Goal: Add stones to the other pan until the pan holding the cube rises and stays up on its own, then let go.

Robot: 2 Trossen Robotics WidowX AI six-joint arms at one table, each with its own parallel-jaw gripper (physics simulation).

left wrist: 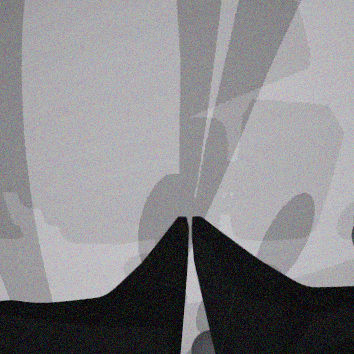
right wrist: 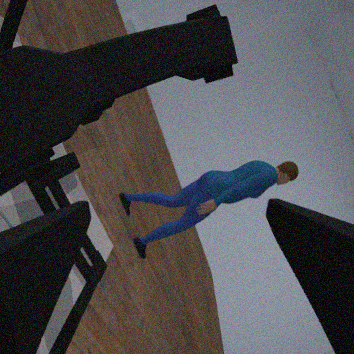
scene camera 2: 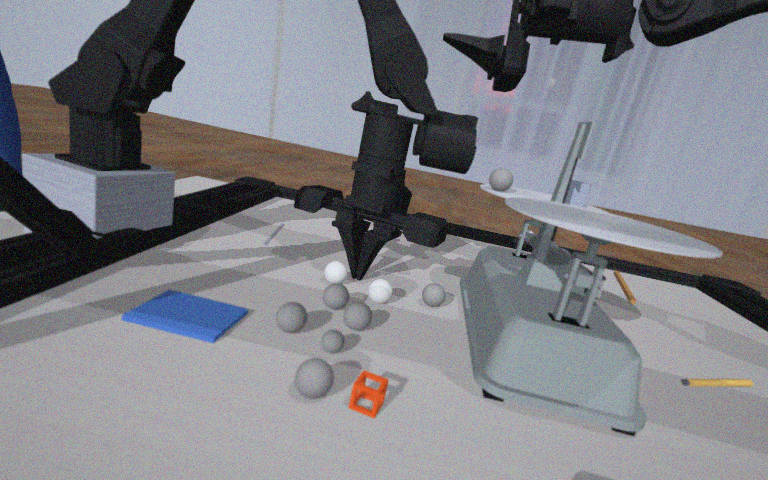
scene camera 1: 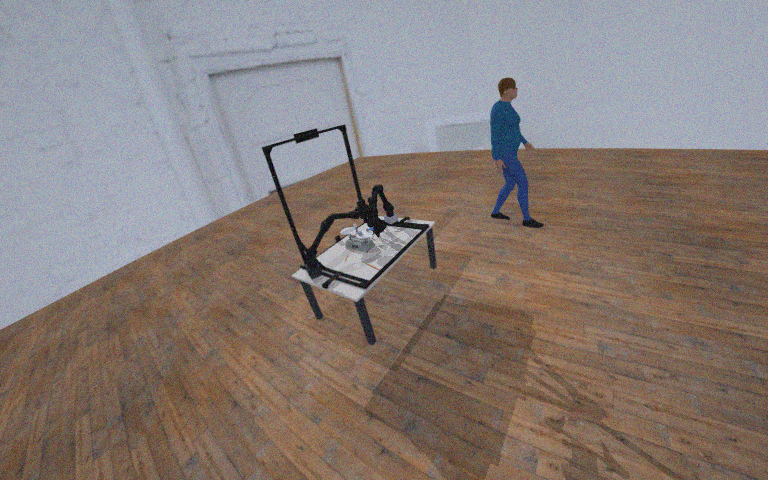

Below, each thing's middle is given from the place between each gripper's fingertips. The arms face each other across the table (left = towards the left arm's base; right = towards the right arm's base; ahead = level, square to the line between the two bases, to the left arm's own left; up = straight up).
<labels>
Right now my right hand is 140 mm past the grey balance scale [scene camera 2: 536, 337], 180 mm to the left of it and 230 mm above it. Round my right hand: blue flat pad [scene camera 2: 176, 312] 280 mm behind, 130 mm to the left, 350 mm below; orange wireframe cube [scene camera 2: 377, 396] 330 mm behind, 50 mm to the right, 340 mm below.
Right now my left hand is 19 cm past the blue flat pad and 10 cm to the right of it. Round my left hand: grey balance scale 4 cm behind, 21 cm to the right, 12 cm above; then orange wireframe cube 24 cm behind, 8 cm to the right, 1 cm above.
</labels>
